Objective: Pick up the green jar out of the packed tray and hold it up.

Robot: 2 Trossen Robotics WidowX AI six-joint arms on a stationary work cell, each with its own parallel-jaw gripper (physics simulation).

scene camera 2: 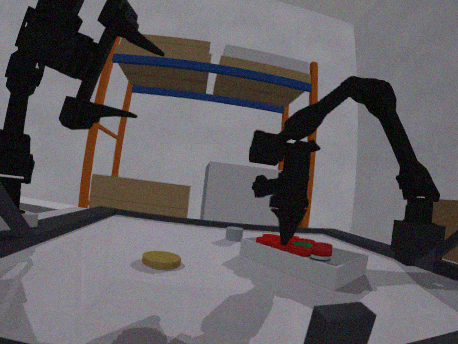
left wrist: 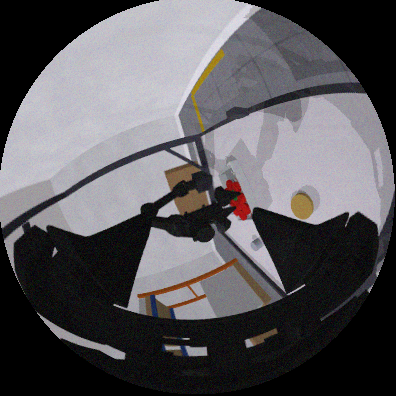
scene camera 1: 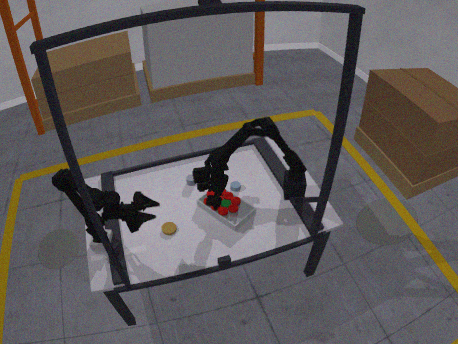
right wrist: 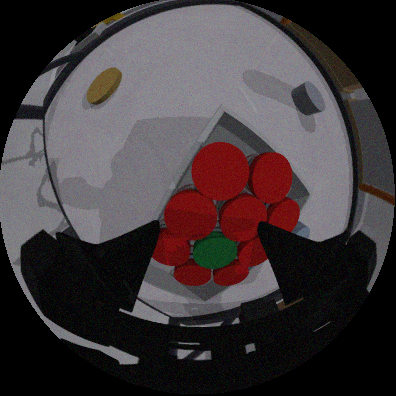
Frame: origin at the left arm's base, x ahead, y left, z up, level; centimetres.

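Seen in the pictures: left gripper, fingertip midpoint: (scene camera 2: 149, 85) (left wrist: 203, 214) (scene camera 1: 157, 210); right gripper, fingertip midpoint: (scene camera 2: 286, 241) (left wrist: 237, 200) (right wrist: 210, 226); right arm's base at its link origin: (scene camera 2: 418, 222) (left wrist: 194, 183) (scene camera 1: 295, 177).
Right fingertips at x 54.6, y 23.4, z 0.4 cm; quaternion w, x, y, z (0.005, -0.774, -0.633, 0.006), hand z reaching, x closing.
A point is followed by its place in that frame.
The green-lidded jar (scene camera 1: 226, 203) {x 58.5, y 23.1, z 0.1 cm} (scene camera 2: 303, 244) {x 58.2, y 23.0, z 0.2 cm} (right wrist: 215, 250) {x 57.6, y 23.6, z 0.2 cm} stands upright in the light grey tray (scene camera 1: 212, 214) {x 52.0, y 19.2, z -3.2 cm} (scene camera 2: 300, 268) {x 57.0, y 14.7, z -2.7 cm} (right wrist: 245, 131) {x 47.0, y 28.2, z -1.6 cm}, with several red-lidded jars close around it. My right gripper (scene camera 1: 213, 201) {x 54.6, y 23.4, z 0.4 cm} (scene camera 2: 285, 242) {x 54.6, y 23.4, z 0.4 cm} (right wrist: 210, 226) {x 54.6, y 23.4, z 0.4 cm} points down over the tray, open and empty, its fingertips close to lid height in scene camera 2. In the right wrist view the green lid shows between the two fingers, and the fingers cover parts of red lids. The exact gap from fingertips to lids is unclear. My left gripper (scene camera 1: 156, 210) {x 33.2, y -2.0, z 22.7 cm} (scene camera 2: 150, 85) {x 33.2, y -2.0, z 22.7 cm} is open, raised at the left, away from the tray.
A yellow disc (scene camera 1: 169, 228) {x 32.5, y 10.4, z -3.4 cm} (scene camera 2: 161, 260) {x 33.2, y 8.8, z -3.4 cm} (left wrist: 302, 206) {x 31.7, y 10.3, z -3.4 cm} (right wrist: 104, 85) {x 33.5, y 11.9, z -3.4 cm} lies left of the tray in scene camera 1. A grey cylinder (scene camera 1: 190, 180) {x 40.3, y 40.0, z -1.2 cm} (scene camera 2: 234, 233) {x 40.8, y 39.6, z -2.3 cm} (right wrist: 308, 98) {x 41.5, y 39.8, z -1.4 cm} and a blue-grey cylinder (scene camera 1: 235, 186) {x 62.8, y 36.7, z -2.2 cm} (right wrist: 301, 230) {x 60.9, y 37.8, z -2.2 cm} stand behind it. A dark frame (scene camera 1: 349, 75) {x 97.6, y 4.2, z 76.2 cm} surrounds the table.
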